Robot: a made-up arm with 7 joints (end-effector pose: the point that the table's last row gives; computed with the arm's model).
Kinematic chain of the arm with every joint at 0, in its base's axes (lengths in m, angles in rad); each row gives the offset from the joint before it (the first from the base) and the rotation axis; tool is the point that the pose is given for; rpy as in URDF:
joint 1: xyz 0 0 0.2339 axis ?
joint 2: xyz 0 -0.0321 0.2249 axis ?
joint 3: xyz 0 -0.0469 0.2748 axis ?
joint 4: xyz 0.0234 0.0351 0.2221 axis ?
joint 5: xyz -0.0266 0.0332 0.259 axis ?
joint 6: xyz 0 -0.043 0.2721 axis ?
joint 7: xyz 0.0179 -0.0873 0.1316 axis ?
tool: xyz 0 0 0 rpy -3.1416 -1.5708 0
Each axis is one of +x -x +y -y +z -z.
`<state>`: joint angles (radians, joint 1 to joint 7).
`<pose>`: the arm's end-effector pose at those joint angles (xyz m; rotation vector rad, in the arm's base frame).
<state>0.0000 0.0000 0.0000 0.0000 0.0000 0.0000 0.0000</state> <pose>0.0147 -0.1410 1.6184 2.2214 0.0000 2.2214</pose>
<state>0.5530 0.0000 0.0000 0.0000 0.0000 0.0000 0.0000</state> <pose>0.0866 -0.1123 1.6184 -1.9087 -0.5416 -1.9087</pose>
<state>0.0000 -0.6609 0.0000 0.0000 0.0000 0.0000 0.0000</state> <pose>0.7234 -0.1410 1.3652 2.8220 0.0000 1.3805</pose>
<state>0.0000 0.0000 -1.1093 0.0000 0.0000 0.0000 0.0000</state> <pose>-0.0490 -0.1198 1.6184 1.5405 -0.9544 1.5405</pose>
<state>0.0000 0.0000 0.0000 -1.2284 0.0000 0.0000 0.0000</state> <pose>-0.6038 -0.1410 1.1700 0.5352 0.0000 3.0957</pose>
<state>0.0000 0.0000 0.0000 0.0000 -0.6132 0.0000 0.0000</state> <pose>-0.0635 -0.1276 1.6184 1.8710 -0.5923 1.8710</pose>
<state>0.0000 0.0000 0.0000 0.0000 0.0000 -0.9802 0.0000</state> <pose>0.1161 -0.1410 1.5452 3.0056 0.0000 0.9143</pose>
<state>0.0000 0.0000 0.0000 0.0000 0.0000 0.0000 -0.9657</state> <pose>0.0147 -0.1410 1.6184 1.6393 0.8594 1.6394</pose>
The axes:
joint 1: +z
joint 2: -y
joint 3: +z
joint 4: +y
joint 5: +z
joint 6: -y
joint 7: +x

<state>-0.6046 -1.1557 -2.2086 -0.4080 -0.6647 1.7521 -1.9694</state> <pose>0.8733 -0.3638 0.5782 -1.2890 1.3132 -1.5317</pose>
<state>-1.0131 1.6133 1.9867 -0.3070 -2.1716 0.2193 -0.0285</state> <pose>-0.9272 0.7051 0.3950 -0.2467 -0.1649 2.3392</pose>
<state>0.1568 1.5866 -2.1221 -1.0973 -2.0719 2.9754 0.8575</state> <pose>-0.5973 0.0759 0.7960 0.7133 -0.3792 -0.2580</pose>
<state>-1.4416 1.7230 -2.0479 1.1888 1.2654 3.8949 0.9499</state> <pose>-0.5977 0.4446 0.2574 -1.6838 1.1862 -1.2381</pose>
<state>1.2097 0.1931 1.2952 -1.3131 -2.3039 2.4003 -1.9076</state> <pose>0.2401 -0.5590 0.9410 0.9677 -0.4902 0.9718</pose>
